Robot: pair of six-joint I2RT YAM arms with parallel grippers.
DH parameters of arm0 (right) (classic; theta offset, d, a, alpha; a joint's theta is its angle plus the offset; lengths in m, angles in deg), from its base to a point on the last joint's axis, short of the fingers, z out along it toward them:
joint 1: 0 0.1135 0.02 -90
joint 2: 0 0 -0.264 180
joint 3: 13.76 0 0.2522 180
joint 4: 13.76 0 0.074 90
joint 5: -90 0 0 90
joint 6: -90 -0.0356 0 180
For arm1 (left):
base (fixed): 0 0 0 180
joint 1: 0 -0.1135 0.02 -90
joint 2: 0 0 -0.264 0
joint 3: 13.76 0 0.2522 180
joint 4: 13.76 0 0.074 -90
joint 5: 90 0 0 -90
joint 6: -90 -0.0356 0 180
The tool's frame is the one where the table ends.
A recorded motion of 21 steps. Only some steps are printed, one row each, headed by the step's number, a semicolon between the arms.
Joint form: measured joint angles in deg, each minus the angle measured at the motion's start. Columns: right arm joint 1, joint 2, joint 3, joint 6, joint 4, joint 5; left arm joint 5, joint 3, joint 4, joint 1, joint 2, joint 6.
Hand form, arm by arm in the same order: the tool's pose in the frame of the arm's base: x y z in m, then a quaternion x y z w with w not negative. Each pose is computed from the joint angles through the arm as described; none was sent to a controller.
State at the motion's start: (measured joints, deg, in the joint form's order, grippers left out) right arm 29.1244 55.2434 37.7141 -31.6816 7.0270 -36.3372; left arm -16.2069 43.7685 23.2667 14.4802 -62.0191 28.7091
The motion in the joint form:
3: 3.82 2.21 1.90 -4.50 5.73 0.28; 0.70 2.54 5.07 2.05 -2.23 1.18
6: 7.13 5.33 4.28 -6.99 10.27 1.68; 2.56 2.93 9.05 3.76 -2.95 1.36
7: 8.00 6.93 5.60 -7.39 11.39 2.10; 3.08 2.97 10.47 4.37 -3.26 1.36
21: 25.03 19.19 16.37 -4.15 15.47 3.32; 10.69 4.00 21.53 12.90 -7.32 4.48
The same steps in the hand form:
3: 0.1943 0.1010 0.2658 0.17662 0.82131 0.04591 0.54051; 0.2248 -0.0568 0.2546 -0.15686 0.90752 -0.03033 0.38844
6: 0.1936 0.1169 0.2617 0.15341 0.84705 0.05363 0.50606; 0.2198 -0.0636 0.2490 -0.13617 0.92566 -0.03495 0.35127
7: 0.1957 0.1230 0.2619 0.14523 0.85397 0.05429 0.49669; 0.2178 -0.0658 0.2463 -0.12867 0.93199 -0.03452 0.33712
21: 0.1773 0.2122 0.2683 -0.02770 0.88563 0.08695 0.45534; 0.1974 -0.0984 0.2260 -0.05938 0.97592 -0.06247 0.20038

